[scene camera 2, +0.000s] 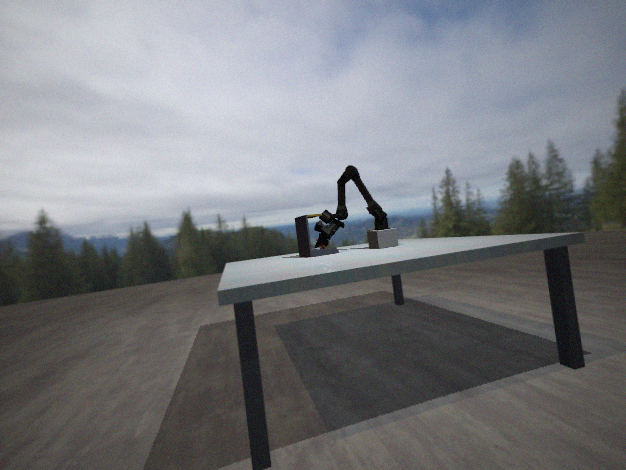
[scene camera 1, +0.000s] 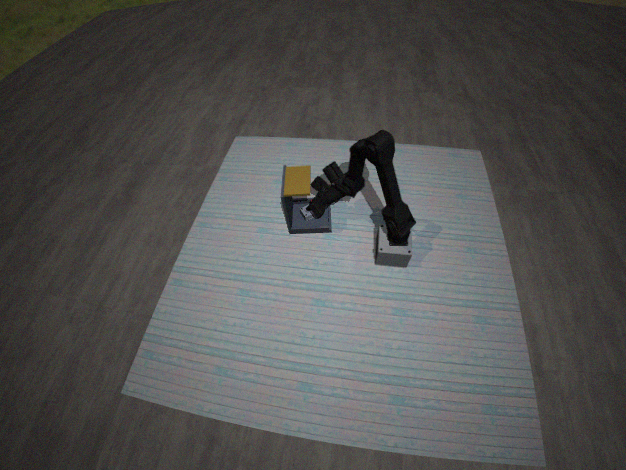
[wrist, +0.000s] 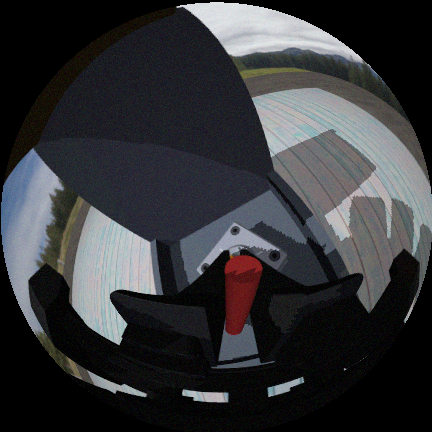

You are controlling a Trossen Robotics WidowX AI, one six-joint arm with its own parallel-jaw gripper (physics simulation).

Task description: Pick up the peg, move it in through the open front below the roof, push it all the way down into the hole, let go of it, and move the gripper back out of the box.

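Frame: origin at the arm's base, x ahead, y left, z up, level; metres.
Seen in the pictures: gripper, fingertip midpoint: [scene camera 2: 315, 247] [scene camera 1: 307, 208] [wrist: 234, 255]; arm's base, link origin: [scene camera 2: 382, 229] [scene camera 1: 397, 237].
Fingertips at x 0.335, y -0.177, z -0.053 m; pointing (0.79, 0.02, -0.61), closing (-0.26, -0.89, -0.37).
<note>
Offsets run from my fingertips to a thing's top centre. "*": to the spot under its first point. Level surfaces: height alone.
The red peg @[0.037 m back, 0.007 m left, 0.046 m up] [wrist: 242, 297] [scene camera 2: 323, 246] is between the fingers of my gripper [wrist: 234, 255] [scene camera 1: 311, 212], which is shut on it. In the wrist view the peg's wide end overlaps the near part of the silver block @[0.004 m back, 0.001 m left, 0.004 m down] [wrist: 216, 251] [scene camera 1: 304, 211] with corner screws. A bit of the hole's rim shows behind the peg; most of the hole is hidden. The peg's narrow end shows against the grey floor between the fingers. I cannot tell its height or whether it touches anything. The gripper is low inside the dark box @[0.012 m back, 0.010 m left, 0.179 m up] [scene camera 1: 286, 215] [scene camera 2: 302, 236], in front of the yellow roof @[* 0.018 m ahead, 0.016 m left, 0.179 m up] [scene camera 1: 297, 180].
The box's tall dark walls [wrist: 165, 90] rise ahead of the fingers, with the roof's dark underside at the upper left. Low rims @[* 0.029 m ahead, 0.058 m right, 0.015 m down] [wrist: 287, 200] edge the box floor. The arm's grey base [scene camera 1: 393, 255] [scene camera 2: 382, 238] stands to the right on the striped table @[0.045 m down] [scene camera 1: 323, 328] [scene camera 2: 404, 255].
</note>
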